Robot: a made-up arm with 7 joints. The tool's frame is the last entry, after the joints. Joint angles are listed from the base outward.
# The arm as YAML. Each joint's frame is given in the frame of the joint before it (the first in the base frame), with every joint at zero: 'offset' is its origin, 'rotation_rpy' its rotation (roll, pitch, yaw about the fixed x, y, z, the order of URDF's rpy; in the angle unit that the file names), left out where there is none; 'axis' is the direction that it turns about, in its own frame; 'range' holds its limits. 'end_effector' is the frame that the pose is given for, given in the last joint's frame.
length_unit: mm
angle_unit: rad
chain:
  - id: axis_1
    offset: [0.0, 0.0, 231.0]
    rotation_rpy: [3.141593, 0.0, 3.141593]
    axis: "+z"
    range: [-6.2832, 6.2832]
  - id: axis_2
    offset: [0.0, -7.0, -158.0]
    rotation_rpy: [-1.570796, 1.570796, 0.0]
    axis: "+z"
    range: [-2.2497, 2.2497]
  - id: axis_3
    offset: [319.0, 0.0, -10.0]
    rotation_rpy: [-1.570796, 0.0, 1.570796]
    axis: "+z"
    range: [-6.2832, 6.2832]
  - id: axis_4
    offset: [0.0, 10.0, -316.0]
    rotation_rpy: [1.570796, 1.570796, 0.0]
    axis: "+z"
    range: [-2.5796, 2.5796]
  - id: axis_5
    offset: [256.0, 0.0, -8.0]
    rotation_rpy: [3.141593, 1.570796, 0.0]
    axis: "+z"
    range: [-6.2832, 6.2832]
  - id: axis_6
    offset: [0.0, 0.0, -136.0]
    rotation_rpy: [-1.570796, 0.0, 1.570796]
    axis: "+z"
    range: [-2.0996, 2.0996]
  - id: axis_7
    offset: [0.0, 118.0, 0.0]
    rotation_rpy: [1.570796, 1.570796, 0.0]
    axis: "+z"
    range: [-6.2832, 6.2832]
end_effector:
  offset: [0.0, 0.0, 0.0]
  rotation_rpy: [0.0, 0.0, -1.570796]
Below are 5 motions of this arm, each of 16 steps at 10 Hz.
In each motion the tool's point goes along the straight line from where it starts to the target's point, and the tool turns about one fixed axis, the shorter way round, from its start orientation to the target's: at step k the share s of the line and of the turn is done. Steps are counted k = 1, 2, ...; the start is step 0. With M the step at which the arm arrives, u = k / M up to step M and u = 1 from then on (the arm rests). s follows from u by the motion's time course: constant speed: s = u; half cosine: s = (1 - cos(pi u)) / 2; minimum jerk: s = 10 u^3 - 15 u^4 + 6 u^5.
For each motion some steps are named. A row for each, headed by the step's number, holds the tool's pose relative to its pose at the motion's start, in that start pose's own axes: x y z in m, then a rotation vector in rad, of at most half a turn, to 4 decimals.
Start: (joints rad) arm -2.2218 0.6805 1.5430 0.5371 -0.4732 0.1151 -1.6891
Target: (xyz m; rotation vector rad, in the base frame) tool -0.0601 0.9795 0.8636 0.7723 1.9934 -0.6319
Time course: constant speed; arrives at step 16
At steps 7, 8, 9, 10, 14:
7: 0.0417 0.1984 -0.0126 -0.2135 -0.2356 0.2477
8: 0.0477 0.2268 -0.0144 -0.2440 -0.2692 0.2831
9: 0.0537 0.2551 -0.0162 -0.2745 -0.3029 0.3185
10: 0.0596 0.2835 -0.0180 -0.3050 -0.3366 0.3539
14: 0.0835 0.3969 -0.0253 -0.4270 -0.4712 0.4954

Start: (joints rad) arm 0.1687 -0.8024 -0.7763 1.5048 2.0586 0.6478 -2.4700
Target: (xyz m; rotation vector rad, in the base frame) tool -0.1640 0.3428 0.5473 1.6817 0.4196 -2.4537
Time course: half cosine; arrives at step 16
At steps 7, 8, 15, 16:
7: 0.1171 0.0123 0.2194 0.0743 -0.5854 0.0097
8: 0.1454 0.0153 0.2726 0.0924 -0.7273 0.0120
15: 0.2881 0.0304 0.5400 0.1829 -1.4405 0.0238
16: 0.2909 0.0307 0.5452 0.1847 -1.4545 0.0240

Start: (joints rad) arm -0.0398 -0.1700 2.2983 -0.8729 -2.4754 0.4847 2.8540
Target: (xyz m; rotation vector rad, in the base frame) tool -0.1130 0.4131 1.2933 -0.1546 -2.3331 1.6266
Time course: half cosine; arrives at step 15
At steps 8, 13, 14, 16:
8: 0.0417 0.1240 0.0665 0.2669 -0.2135 0.4352
13: 0.0722 0.2148 0.1153 0.4625 -0.3699 0.7539
14: 0.0746 0.2221 0.1192 0.4781 -0.3824 0.7794
16: 0.0754 0.2245 0.1205 0.4834 -0.3866 0.7880

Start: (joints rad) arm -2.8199 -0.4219 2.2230 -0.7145 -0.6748 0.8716 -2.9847
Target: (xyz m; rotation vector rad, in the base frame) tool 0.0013 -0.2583 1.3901 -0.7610 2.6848 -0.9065
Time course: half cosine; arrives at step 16
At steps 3, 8, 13, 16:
3: 0.0096 0.0124 0.0041 0.0447 -0.0148 0.0437
8: 0.0570 0.0738 0.0243 0.2653 -0.0875 0.2591
13: 0.1043 0.1352 0.0446 0.4858 -0.1603 0.4746
16: 0.1139 0.1476 0.0487 0.5305 -0.1751 0.5182

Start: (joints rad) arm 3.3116 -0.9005 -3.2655 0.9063 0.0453 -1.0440 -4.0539
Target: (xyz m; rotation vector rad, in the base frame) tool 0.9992 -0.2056 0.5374 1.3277 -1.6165 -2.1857
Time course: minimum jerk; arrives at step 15
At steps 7, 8, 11, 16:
7: -0.0222 -0.0938 0.0589 -0.3682 -0.2911 -0.3600
8: -0.0285 -0.1205 0.0757 -0.4731 -0.3740 -0.4625
11: -0.0446 -0.1882 0.1182 -0.7387 -0.5840 -0.7223
16: -0.0507 -0.2143 0.1346 -0.8413 -0.6650 -0.8225

